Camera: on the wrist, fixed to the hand. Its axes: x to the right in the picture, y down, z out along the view.
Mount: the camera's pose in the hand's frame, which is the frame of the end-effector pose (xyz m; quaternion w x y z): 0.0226 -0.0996 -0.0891 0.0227 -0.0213 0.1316 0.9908
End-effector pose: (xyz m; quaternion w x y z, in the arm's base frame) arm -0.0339 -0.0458 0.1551 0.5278 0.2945 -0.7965 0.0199
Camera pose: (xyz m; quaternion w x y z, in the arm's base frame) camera 0.0827 -0.1077 0.1860 0.1034 -0.7963 -0.2408 0.5452
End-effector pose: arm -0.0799 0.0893 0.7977 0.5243 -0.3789 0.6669 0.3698
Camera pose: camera -0.0320 -0.0365 0.7817 0.4503 -0.5923 -0.4517 -0.4922
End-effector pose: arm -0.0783 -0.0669 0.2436 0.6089 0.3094 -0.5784 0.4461
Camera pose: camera 0.0481 -0.0241 0.2672 0.3455 0.6377 0.2491 -0.6418
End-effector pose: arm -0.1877 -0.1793 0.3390 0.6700 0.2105 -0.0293 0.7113
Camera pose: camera -0.1150 -0.1192 0.2417 0.6812 0.1321 0.1362 -0.7071
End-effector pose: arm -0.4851 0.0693 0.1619 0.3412 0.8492 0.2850 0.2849
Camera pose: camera -0.5591 0.1820 0.1484 0.2940 -0.2569 0.7961 -0.4624
